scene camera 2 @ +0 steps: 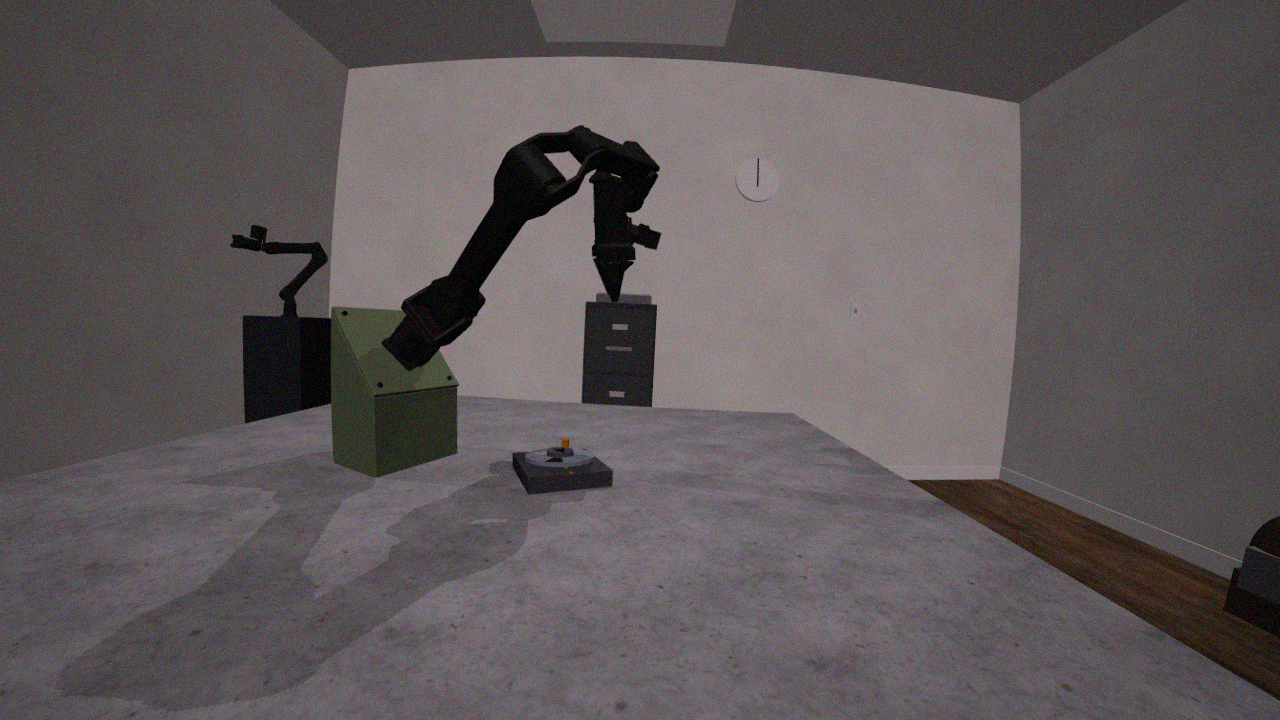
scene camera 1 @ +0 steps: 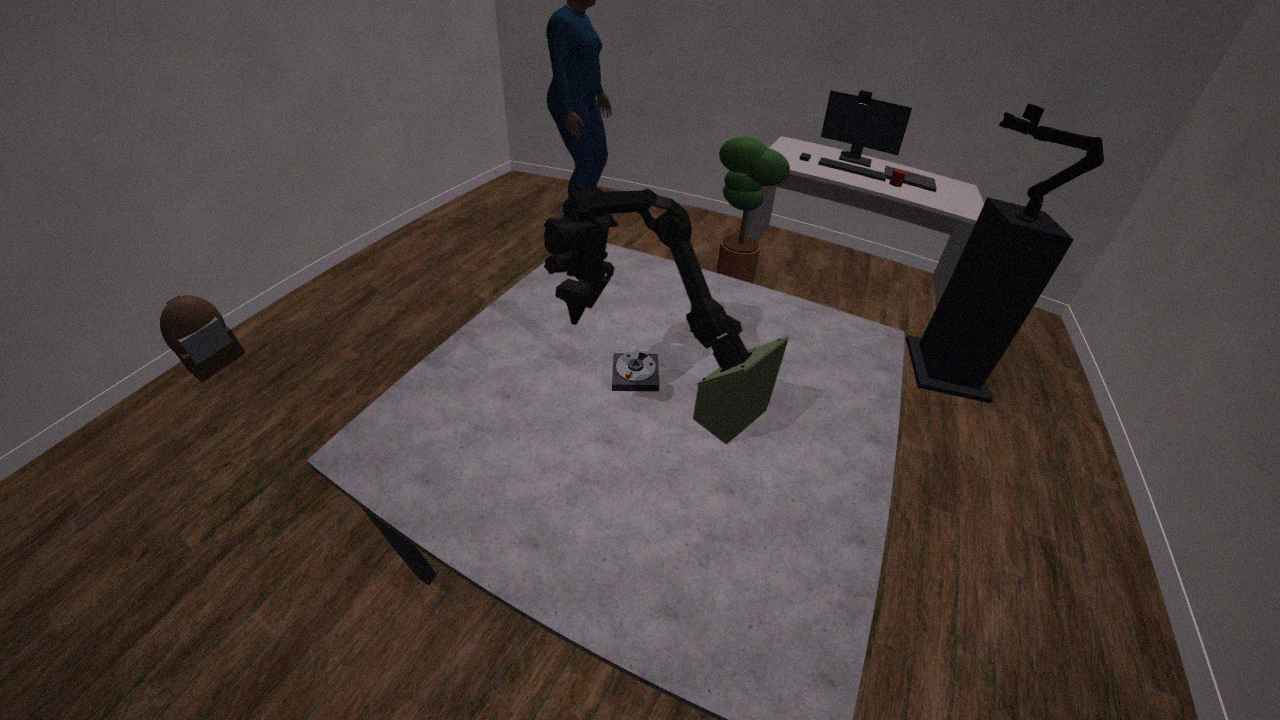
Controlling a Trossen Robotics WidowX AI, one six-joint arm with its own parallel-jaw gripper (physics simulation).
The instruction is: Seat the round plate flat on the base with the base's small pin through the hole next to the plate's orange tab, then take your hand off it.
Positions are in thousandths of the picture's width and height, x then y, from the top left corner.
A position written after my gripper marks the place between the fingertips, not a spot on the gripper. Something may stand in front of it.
My gripper shows in scene camera 2 (479, 415) and in scene camera 1 (454, 438).
